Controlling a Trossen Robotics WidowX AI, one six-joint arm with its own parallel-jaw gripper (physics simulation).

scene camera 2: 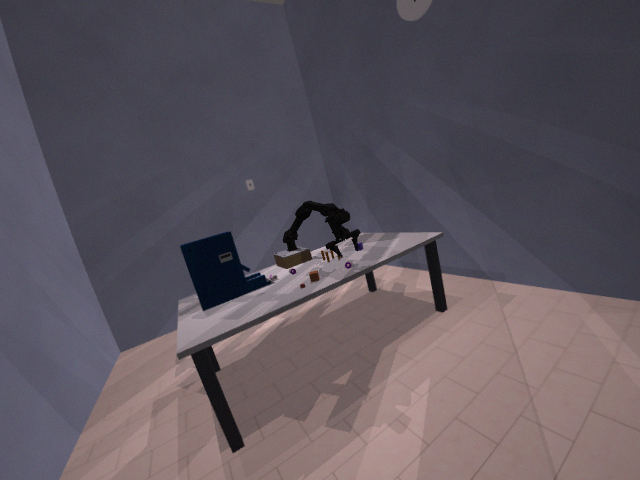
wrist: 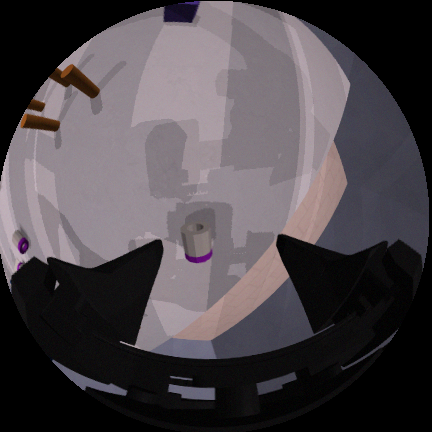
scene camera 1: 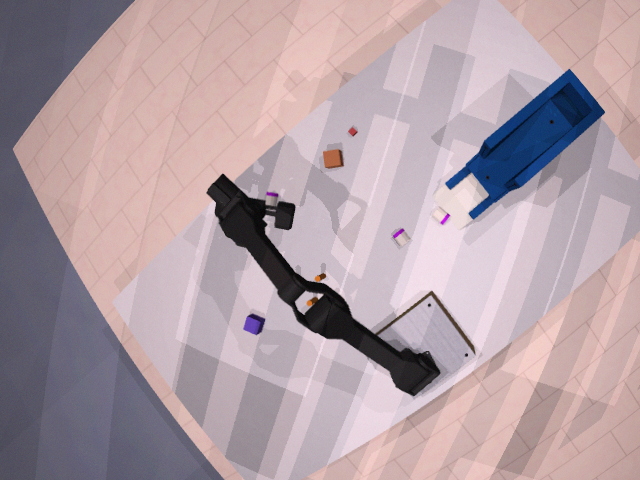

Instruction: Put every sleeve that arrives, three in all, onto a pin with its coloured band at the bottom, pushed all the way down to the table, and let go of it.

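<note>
A pale grey sleeve [scene camera 1: 271, 200] [scene camera 2: 347, 265] [wrist: 197, 243] lies on its side near the table edge, its purple band facing that edge. My gripper [scene camera 2: 348, 252] [wrist: 220, 243] is open and empty above it; in the wrist view the sleeve shows between the fingertips, nearer the left one. A second sleeve [scene camera 1: 402, 238] [scene camera 2: 293, 271] [wrist: 19, 240] lies on its side mid-table. A third sleeve [scene camera 1: 439, 214] [scene camera 2: 273, 277] lies at the chute's white lip. Several upright orange pins [scene camera 1: 320, 277] [scene camera 2: 327, 256] [wrist: 82, 82] stand bare by the arm, which partly hides them in scene camera 1.
A blue chute [scene camera 1: 522, 139] [scene camera 2: 211, 268] stands at the far end. An orange-brown block [scene camera 1: 332, 158] [scene camera 2: 314, 276] and a small red cube [scene camera 1: 352, 131] [scene camera 2: 302, 285] lie near the edge. A purple cube [scene camera 1: 253, 324] [scene camera 2: 360, 246] [wrist: 181, 13] and a pale-topped box [scene camera 1: 439, 330] [scene camera 2: 294, 259] also stand here.
</note>
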